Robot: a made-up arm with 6 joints. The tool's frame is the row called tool.
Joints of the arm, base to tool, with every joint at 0 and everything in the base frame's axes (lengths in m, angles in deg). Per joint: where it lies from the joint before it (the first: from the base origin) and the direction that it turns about. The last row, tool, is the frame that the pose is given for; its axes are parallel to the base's.
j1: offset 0 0 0.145 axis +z
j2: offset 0 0 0 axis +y
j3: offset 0 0 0.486 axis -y
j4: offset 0 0 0 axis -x
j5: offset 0.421 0 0 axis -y
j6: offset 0 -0.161 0 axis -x
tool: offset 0 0 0
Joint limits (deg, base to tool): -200..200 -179.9..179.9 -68..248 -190..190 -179.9..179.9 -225..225
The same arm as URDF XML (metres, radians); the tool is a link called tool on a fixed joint. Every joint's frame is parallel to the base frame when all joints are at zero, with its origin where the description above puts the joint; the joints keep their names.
<robot name="arm">
  <link name="base"/>
  <link name="link1"/>
  <link name="link2"/>
  <link name="link3"/>
  <link name="link4"/>
  <link name="link5"/>
  <link name="link6"/>
  <link name="tool"/>
  <joint name="j1" type="revolute">
    <parent link="base"/>
    <child link="link1"/>
    <origin xyz="0 0 0.145"/>
    <axis xyz="0 0 1"/>
    <limit lower="-3.4907" upper="3.4907"/>
  </joint>
  <joint name="j2" type="revolute">
    <parent link="link1"/>
    <child link="link2"/>
    <origin xyz="0 0 0"/>
    <axis xyz="0 1 0"/>
    <limit lower="-3.1398" upper="3.1398"/>
  </joint>
  <joint name="j3" type="revolute">
    <parent link="link2"/>
    <child link="link3"/>
    <origin xyz="0 0 0.486"/>
    <axis xyz="0 -1 0"/>
    <limit lower="-1.1868" upper="4.3284"/>
  </joint>
  <joint name="j4" type="revolute">
    <parent link="link3"/>
    <child link="link4"/>
    <origin xyz="0 0 0"/>
    <axis xyz="-1 0 0"/>
    <limit lower="-3.3161" upper="3.3161"/>
  </joint>
  <joint name="j5" type="revolute">
    <parent link="link4"/>
    <child link="link5"/>
    <origin xyz="0.421 0 0"/>
    <axis xyz="0 -1 0"/>
    <limit lower="-3.1398" upper="3.1398"/>
  </joint>
  <joint name="j6" type="revolute">
    <parent link="link5"/>
    <child link="link6"/>
    <origin xyz="0 -0.161 0"/>
    <axis xyz="-1 0 0"/>
    <limit lower="-3.927" upper="3.927"/>
  </joint>
  <joint name="tool_fixed" type="fixed">
    <parent link="link6"/>
    <child link="tool"/>
    <origin xyz="0 0 0"/>
  </joint>
</robot>

